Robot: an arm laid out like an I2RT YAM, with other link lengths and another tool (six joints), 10 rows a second.
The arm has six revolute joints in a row. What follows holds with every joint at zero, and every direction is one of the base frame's.
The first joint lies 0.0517 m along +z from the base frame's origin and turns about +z.
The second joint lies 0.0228 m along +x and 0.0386 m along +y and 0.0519 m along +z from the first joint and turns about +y.
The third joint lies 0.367 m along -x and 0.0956 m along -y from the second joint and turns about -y.
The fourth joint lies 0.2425 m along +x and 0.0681 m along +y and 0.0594 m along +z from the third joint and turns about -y.
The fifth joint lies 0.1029 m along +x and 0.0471 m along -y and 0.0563 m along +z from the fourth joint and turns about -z.
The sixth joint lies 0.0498 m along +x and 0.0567 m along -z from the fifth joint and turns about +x.
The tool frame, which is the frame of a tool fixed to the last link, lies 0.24 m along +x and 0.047 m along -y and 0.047 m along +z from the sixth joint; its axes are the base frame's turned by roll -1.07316, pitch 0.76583 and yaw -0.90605 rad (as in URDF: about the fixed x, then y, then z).
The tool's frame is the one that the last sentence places.
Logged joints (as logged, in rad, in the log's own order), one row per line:
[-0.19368, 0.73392, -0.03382, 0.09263, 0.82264, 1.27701]
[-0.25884, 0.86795, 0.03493, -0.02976, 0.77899, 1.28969]
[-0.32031, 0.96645, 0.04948, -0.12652, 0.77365, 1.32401]
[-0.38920, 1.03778, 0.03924, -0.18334, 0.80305, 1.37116]
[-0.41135, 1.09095, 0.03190, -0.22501, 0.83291, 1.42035]
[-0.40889, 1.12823, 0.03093, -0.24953, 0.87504, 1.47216]
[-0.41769, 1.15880, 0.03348, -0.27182, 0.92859, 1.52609]
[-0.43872, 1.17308, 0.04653, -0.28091, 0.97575, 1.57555]
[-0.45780, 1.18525, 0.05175, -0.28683, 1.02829, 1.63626]
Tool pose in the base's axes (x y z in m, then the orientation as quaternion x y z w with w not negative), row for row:
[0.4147, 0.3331, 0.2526, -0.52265, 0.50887, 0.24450, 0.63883]
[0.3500, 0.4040, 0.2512, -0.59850, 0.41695, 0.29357, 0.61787]
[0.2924, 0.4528, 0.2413, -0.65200, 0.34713, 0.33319, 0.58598]
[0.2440, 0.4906, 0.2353, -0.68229, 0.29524, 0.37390, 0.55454]
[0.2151, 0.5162, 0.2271, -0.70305, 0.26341, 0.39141, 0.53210]
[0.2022, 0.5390, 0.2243, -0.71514, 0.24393, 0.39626, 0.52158]
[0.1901, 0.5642, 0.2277, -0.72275, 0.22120, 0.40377, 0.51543]
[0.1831, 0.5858, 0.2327, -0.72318, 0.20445, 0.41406, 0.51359]
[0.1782, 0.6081, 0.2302, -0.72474, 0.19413, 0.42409, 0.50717]
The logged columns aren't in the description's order. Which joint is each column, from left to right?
Columns, left to right: joint 5, joint 1, joint 4, joint 6, joint 3, joint 2.
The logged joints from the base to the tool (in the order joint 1, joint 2, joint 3, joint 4, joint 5, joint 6), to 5 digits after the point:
[0.73392, 1.27701, 0.82264, -0.03382, -0.19368, 0.09263]
[0.86795, 1.28969, 0.77899, 0.03493, -0.25884, -0.02976]
[0.96645, 1.32401, 0.77365, 0.04948, -0.32031, -0.12652]
[1.03778, 1.37116, 0.80305, 0.03924, -0.38920, -0.18334]
[1.09095, 1.42035, 0.83291, 0.03190, -0.41135, -0.22501]
[1.12823, 1.47216, 0.87504, 0.03093, -0.40889, -0.24953]
[1.15880, 1.52609, 0.92859, 0.03348, -0.41769, -0.27182]
[1.17308, 1.57555, 0.97575, 0.04653, -0.43872, -0.28091]
[1.18525, 1.63626, 1.02829, 0.05175, -0.45780, -0.28683]

